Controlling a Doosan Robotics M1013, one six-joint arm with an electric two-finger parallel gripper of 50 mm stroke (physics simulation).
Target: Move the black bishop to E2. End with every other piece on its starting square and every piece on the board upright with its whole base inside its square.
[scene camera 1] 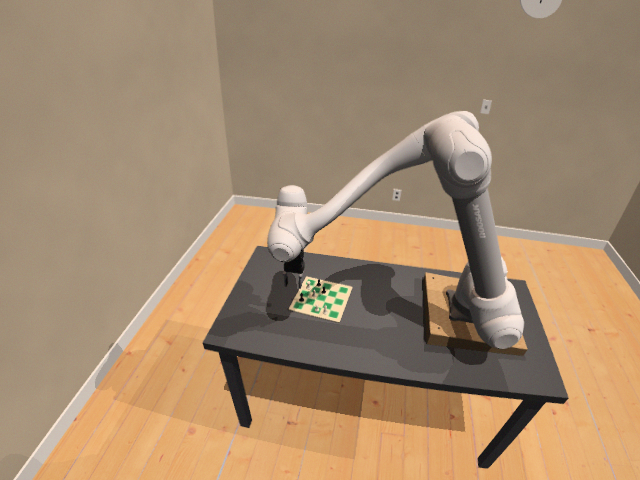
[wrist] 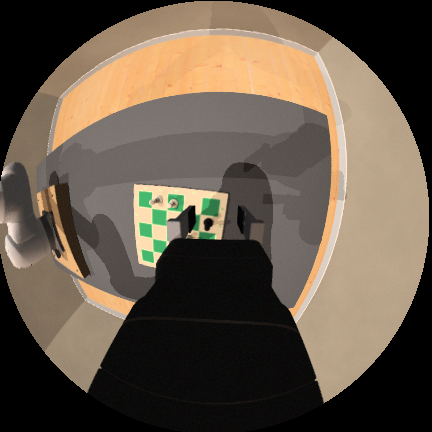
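Pixels of known places: gripper, fingertip midpoint: point(scene camera 1: 293, 285) point(wrist: 216, 213); arm's base, link origin: point(scene camera 1: 468, 308) point(wrist: 52, 229).
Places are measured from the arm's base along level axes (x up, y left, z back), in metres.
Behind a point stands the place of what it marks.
Observation:
The board point(scene camera 1: 345, 297) @[y 0.002, x -0.038, z -0.520 m] point(wrist: 138, 215) @[y 0.070, x -0.038, z -0.529 m] lies on the dark table. A black piece point(scene camera 1: 301, 298) @[y 0.065, x -0.023, z -0.699 m] point(wrist: 208, 223) @[y 0.063, x -0.022, z -0.702 m], apparently the bishop, stands upright on D1. My gripper point(scene camera 1: 293, 282) @[y 0.113, x 0.088, z -0.718 m] point(wrist: 216, 213) @[y 0.113, x 0.088, z -0.718 m] is open and empty, raised above the board's left edge in the scene view. In the wrist view the black piece shows between the fingertips, nearer the left finger; the fingers are above it. E2 is a cream square in the wrist view, between the E3 white piece point(wrist: 174, 203) @[y 0.102, x -0.026, z -0.630 m] and green E1 point(wrist: 210, 206) @[y 0.095, x -0.038, z -0.704 m], partly behind the left finger. The near rows are hidden there.
Another white piece point(scene camera 1: 325, 310) @[y 0.112, x -0.021, z -0.586 m] point(wrist: 156, 200) @[y 0.109, x -0.020, z -0.591 m] stands on E4. Two smaller black pieces point(scene camera 1: 318, 283) @[y -0.045, x -0.025, z -0.650 m] point(scene camera 1: 324, 290) @[y -0.008, x -0.025, z -0.615 m] and two white pieces point(scene camera 1: 308, 284) @[y -0.015, x -0.012, z -0.688 m] point(scene camera 1: 313, 293) @[y 0.023, x -0.024, z -0.657 m] stand close together at the board's back left. The robot base stands on a wooden plate point(scene camera 1: 436, 338) @[y 0.184, x -0.003, z -0.143 m] point(wrist: 75, 225) @[y 0.011, x -0.042, z -0.177 m].

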